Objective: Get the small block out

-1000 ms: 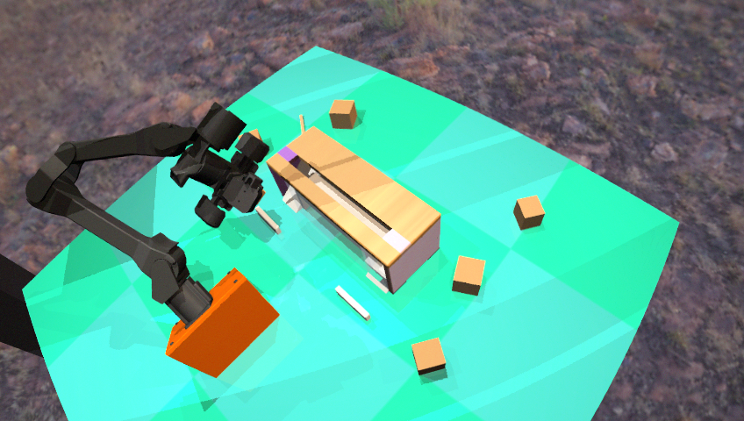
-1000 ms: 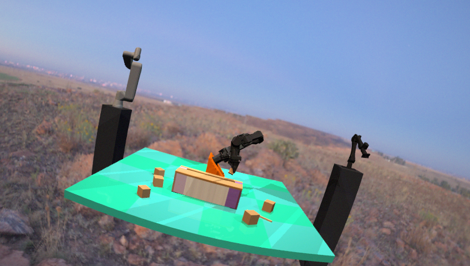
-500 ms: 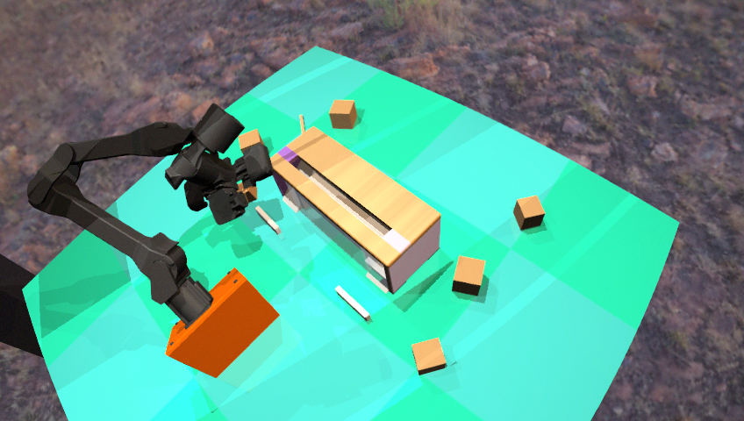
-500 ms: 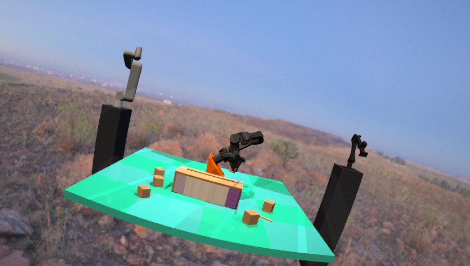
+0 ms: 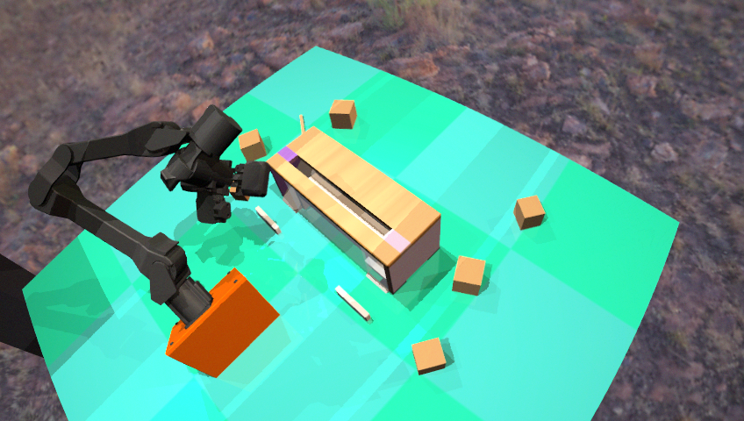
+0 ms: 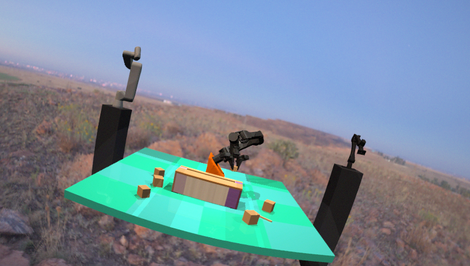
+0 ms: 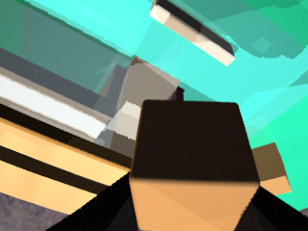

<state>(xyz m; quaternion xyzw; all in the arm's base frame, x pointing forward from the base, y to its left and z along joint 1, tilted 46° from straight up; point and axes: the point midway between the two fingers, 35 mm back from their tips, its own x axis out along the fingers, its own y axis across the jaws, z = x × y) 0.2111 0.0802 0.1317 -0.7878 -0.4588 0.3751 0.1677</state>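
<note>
Now: the tan block 10 mm behind my gripper tip and 10 mm to the right of it. The rest, counted from my gripper tip: long tan box: 120 mm ahead, 120 mm to the right, 110 mm below.
</note>
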